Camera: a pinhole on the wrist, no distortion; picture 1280 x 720 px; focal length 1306.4 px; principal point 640.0 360.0 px. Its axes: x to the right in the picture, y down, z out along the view. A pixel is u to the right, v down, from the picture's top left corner.
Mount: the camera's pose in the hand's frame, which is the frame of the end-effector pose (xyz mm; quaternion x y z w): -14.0 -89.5 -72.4 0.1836 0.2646 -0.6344 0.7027
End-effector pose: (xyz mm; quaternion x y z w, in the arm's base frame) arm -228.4 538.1 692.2 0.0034 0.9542 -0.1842 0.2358
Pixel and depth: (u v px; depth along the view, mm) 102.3 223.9 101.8
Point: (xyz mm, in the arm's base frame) -212.7 417.0 710.9
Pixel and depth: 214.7 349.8 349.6
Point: -147.7 246.4 528.4
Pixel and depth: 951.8 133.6 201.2
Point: -208.7 283.6 738.4
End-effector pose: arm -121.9 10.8 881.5 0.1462 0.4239 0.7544 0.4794
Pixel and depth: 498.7 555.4 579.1
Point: 289.3 412.8 813.1
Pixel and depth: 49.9 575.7 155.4
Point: -5.6 103.2 834.9
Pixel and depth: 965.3 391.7 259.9
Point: 97.6 138.0 702.2
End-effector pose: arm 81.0 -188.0 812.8 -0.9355 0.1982 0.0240 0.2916
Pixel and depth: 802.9 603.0 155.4
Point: 192.3 -35.5 880.0
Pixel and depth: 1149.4 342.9 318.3
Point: 264.0 142.3 922.8
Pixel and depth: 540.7 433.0 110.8
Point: 145.8 -68.3 874.3
